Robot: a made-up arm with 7 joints. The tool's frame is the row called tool. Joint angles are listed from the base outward. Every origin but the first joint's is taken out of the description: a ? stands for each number. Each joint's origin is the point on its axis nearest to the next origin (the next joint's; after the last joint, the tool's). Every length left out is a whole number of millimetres.
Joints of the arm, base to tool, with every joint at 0 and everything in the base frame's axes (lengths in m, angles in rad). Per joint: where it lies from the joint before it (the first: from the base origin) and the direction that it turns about. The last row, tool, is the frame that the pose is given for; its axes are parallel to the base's.
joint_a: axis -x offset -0.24 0 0.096
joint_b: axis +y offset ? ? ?
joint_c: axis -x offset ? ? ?
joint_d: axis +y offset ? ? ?
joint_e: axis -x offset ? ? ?
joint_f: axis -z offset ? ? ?
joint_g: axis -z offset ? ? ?
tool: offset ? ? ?
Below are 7 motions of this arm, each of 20 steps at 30 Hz.
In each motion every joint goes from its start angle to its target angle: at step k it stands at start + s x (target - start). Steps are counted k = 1, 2, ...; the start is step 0. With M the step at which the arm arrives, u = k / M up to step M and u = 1 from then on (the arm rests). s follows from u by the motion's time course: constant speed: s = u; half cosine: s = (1 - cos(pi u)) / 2; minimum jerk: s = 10 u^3 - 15 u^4 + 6 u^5.
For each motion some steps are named. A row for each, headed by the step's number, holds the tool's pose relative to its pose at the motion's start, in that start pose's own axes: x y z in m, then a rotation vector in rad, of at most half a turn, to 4 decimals.
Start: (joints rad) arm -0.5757 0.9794 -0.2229 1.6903 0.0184 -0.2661 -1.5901
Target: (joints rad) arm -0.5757 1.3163 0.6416 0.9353 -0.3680 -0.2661 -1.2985
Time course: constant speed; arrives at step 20
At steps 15, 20:
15: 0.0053 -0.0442 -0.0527 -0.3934 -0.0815 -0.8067
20: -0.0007 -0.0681 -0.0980 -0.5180 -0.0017 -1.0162

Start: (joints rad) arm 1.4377 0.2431 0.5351 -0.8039 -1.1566 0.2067 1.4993
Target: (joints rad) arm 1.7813 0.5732 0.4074 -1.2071 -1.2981 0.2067 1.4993
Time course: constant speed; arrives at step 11
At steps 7, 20:
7: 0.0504 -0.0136 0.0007 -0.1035 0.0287 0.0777
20: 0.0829 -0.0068 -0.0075 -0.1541 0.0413 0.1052

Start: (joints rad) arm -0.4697 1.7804 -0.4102 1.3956 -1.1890 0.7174 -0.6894
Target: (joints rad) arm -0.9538 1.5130 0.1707 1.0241 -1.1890 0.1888 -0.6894
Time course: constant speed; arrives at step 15
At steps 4, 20:
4: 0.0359 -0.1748 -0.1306 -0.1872 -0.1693 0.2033
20: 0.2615 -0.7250 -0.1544 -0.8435 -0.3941 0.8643

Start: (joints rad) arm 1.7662 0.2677 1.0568 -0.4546 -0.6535 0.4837 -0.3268
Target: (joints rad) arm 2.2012 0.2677 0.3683 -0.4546 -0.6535 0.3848 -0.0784
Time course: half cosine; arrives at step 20
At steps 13, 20:
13: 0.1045 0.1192 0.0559 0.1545 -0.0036 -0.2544
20: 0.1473 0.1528 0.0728 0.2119 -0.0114 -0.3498

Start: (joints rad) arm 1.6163 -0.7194 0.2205 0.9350 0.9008 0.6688 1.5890
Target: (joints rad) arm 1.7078 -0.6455 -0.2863 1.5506 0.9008 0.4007 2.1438
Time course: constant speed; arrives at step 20
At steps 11, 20:
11: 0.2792 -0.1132 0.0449 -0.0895 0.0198 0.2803
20: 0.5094 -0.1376 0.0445 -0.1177 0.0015 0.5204

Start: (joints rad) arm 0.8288 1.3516 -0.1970 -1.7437 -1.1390 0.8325 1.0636
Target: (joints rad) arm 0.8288 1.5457 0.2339 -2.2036 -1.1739 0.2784 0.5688
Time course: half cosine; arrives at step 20
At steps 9, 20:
9: 0.1446 -0.2275 0.0431 -0.1224 0.0431 0.6169
20: 0.4635 -0.3665 0.1695 -0.2295 0.2745 1.4329

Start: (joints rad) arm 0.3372 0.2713 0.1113 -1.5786 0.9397 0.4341 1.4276
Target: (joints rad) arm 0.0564 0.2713 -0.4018 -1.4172 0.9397 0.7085 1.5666
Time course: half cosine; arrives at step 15
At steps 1, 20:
1: -0.0018 0.0084 0.0004 -0.0078 -0.0016 -0.0082
20: 0.0284 0.7316 -0.2155 -0.7126 -0.2327 -0.7199

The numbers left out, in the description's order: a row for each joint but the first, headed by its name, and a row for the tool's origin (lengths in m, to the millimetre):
joint_b: 0 0.141 -0.08
joint_c: -0.223 0 0.108
joint_d: 0 0.433 0.05
joint_e: 0.044 0 -0.05
joint_f: 0 0.25 0.19
joint_g: -0.172 -0.076 0
tool: -0.279 0.021 0

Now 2 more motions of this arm.
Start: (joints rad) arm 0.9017 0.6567 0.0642 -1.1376 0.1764 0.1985 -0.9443
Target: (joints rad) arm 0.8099 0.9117 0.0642 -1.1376 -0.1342 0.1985 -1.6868
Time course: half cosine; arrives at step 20
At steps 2, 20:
2: 0.0002 -0.0090 0.0034 0.0115 -0.0023 0.0184
20: 0.0799 -0.3501 0.0265 0.4153 -0.2636 0.7080

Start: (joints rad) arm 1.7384 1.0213 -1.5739 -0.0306 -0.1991 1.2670 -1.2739
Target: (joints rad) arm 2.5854 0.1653 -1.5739 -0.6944 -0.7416 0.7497 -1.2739
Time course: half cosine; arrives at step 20
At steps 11, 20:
11: -0.2713 -0.7629 -0.3809 -0.0253 -0.4876 1.0673
20: -0.0173 -1.3154 -0.4035 -0.1067 -0.5075 1.9226

